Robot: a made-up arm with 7 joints.
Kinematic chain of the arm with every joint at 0, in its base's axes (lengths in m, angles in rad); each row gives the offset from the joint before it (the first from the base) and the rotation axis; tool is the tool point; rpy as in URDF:
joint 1: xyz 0 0 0.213 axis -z
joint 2: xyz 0 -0.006 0.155 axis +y
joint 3: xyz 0 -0.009 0.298 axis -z
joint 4: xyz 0 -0.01 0.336 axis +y
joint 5: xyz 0 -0.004 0.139 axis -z
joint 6: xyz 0 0 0.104 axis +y
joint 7: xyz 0 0 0.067 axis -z
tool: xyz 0 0 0 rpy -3.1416 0 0
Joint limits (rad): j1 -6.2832..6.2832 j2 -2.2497..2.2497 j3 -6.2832..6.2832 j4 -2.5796..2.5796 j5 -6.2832..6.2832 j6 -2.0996..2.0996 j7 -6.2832..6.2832
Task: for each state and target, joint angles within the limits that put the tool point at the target. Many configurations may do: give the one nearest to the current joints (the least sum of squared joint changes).
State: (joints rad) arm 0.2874 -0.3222 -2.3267 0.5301 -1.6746 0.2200 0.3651
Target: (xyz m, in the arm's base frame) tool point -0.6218 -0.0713 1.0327
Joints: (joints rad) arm -0.2376 -0.6200 -2.4529 0.5184 -1.6736 0.2851 0.3651
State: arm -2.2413 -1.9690 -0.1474 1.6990 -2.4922 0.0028 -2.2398
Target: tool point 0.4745 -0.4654 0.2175
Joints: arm -2.4668 -2.2497 -0.3074 1.6594 -2.4907 0.0480 -2.2398
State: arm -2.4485 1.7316 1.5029 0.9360 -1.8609 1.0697 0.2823
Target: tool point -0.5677 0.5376 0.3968
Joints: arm -2.7326 1.4708 1.5733 1.2440 -1.7954 1.1378 0.2823
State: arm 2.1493 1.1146 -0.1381 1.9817 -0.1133 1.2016 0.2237
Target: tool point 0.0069 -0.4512 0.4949
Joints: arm 1.6592 0.9125 -0.3559 2.1706 -0.1784 1.2175 0.2237
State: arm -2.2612 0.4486 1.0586 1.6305 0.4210 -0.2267 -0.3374
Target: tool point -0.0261 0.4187 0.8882
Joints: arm -2.3724 0.2923 1.0418 1.7636 0.4247 -0.2116 -0.3374
